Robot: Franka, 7 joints.
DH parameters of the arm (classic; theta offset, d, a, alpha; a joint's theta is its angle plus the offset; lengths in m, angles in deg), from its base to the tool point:
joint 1: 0 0.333 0 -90
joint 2: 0 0 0 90
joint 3: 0 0.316 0.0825 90
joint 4: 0 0 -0.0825 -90
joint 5: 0 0.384 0 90
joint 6: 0 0 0.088 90
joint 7: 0 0.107 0 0
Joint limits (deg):
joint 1: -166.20..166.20
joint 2: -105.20..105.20
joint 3: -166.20..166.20
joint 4: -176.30..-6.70
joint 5: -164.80..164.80
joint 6: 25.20..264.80
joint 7: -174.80..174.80
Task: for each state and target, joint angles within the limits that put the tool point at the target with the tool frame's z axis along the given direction. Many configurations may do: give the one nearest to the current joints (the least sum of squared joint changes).
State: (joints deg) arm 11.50 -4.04 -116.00 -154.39 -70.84 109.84 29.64
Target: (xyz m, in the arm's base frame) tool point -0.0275 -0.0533 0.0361 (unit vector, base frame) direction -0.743 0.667 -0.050
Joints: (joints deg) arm 44.31 -58.93 -153.21 -161.95 -69.12 81.55 29.64
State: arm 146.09 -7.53 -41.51 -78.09 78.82 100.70 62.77
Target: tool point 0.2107 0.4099 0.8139 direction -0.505 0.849 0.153
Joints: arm 114.43 -30.44 -37.00 -103.79 73.16 137.78 62.77
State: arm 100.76 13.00 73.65 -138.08 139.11 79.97 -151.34
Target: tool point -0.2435 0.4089 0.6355 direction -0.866 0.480 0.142
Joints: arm 71.40 -33.25 37.76 -127.26 127.64 127.22 -151.34
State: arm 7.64 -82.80 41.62 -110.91 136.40 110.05 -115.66
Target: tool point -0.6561 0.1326 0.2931 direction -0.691 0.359 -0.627
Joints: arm 54.13 -105.20 84.48 -105.01 124.79 128.04 -115.66
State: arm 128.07 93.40 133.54 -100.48 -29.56 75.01 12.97
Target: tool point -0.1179 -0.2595 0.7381 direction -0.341 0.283 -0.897
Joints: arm 132.93 43.37 155.31 -101.98 -40.71 42.69 12.97
